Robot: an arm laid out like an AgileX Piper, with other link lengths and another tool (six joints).
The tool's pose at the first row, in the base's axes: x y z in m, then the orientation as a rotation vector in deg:
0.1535, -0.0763, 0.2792, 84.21, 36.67, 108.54
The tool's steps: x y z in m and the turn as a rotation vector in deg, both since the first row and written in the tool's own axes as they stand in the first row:
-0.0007, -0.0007, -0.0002, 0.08, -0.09, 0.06
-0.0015, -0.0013, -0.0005, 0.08, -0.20, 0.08
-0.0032, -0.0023, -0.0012, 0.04, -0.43, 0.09
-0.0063, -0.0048, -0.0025, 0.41, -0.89, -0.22
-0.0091, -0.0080, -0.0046, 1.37, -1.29, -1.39
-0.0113, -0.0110, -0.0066, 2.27, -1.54, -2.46
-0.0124, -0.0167, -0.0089, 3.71, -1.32, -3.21
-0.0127, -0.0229, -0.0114, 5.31, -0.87, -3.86
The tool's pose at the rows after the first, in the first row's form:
0.1536, -0.0763, 0.2782, 84.37, 36.67, 108.50
0.1535, -0.0765, 0.2772, 84.48, 36.61, 108.43
0.1533, -0.0771, 0.2752, 84.66, 36.46, 108.24
0.1530, -0.0777, 0.2710, 85.10, 36.82, 107.59
0.1521, -0.0776, 0.2664, 85.35, 38.34, 106.29
0.1511, -0.0772, 0.2623, 85.49, 39.81, 105.19
0.1502, -0.0742, 0.2569, 85.73, 41.85, 104.68
0.1490, -0.0702, 0.2517, 85.93, 44.11, 104.40

